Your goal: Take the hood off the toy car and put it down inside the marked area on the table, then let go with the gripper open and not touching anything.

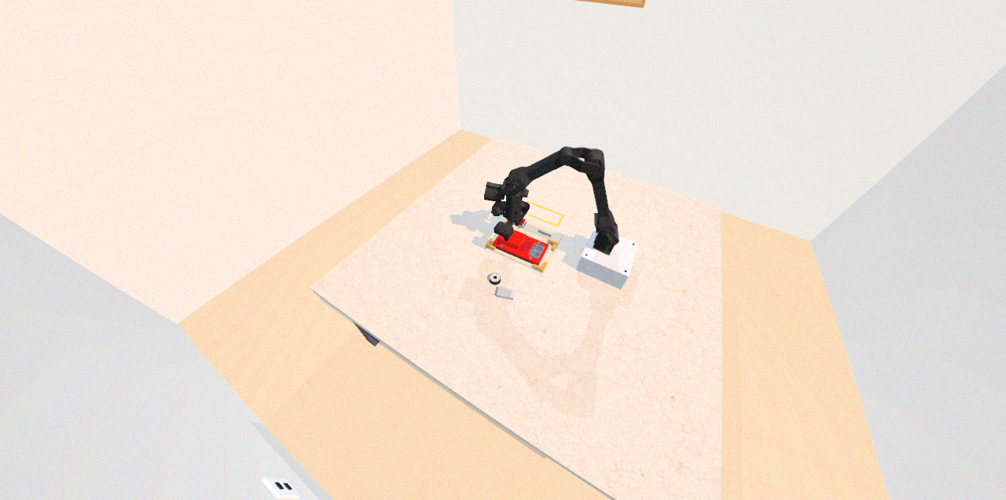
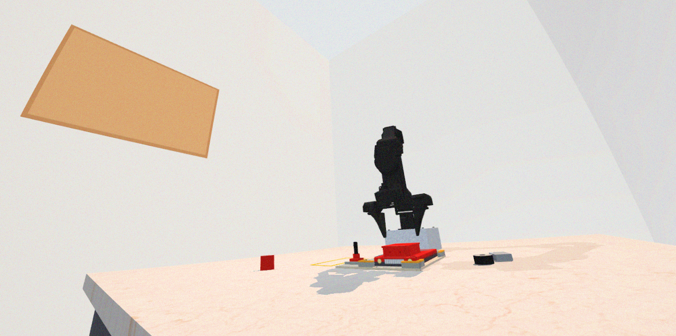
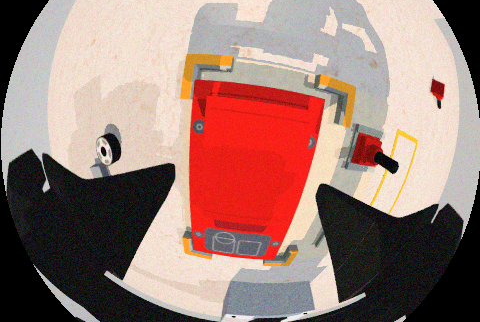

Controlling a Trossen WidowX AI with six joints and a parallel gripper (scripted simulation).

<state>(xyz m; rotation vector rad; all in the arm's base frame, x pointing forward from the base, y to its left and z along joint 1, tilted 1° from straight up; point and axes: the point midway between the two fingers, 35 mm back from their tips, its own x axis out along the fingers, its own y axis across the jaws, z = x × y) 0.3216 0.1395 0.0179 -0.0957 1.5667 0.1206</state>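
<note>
Right now the red hood is 30 mm below my gripper tip.
</note>
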